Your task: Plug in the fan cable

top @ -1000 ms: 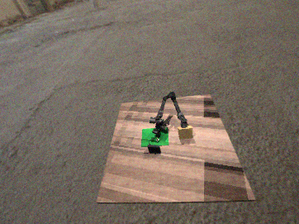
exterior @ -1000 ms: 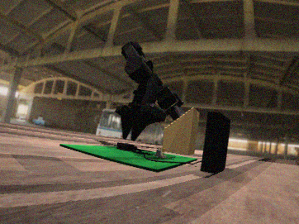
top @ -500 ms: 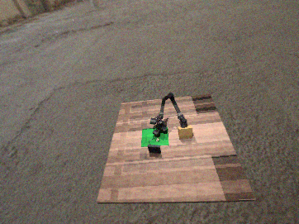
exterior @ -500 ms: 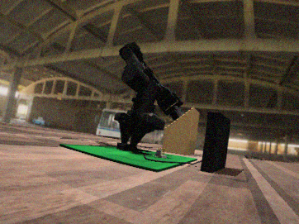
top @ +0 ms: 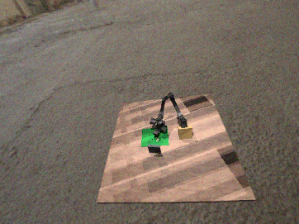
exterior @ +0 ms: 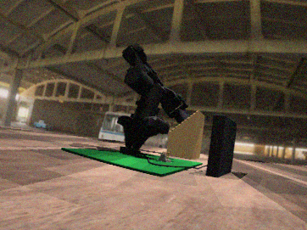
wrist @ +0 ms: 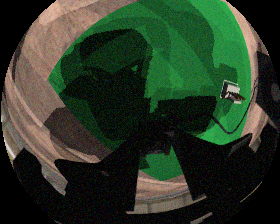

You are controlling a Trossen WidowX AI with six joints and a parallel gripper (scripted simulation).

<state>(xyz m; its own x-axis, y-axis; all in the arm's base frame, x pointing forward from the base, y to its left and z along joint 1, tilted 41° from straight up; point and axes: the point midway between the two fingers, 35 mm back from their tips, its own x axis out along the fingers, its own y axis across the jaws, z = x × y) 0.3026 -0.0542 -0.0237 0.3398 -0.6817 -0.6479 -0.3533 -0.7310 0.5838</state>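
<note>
The green board lies 30 mm ahead of my gripper tip, 60 mm to the left of it and 20 mm below it. The rest, counted from my gripper tip: black plug: 10 mm ahead; then black fan: 10 mm ahead, 240 mm to the left, 50 mm above.
</note>
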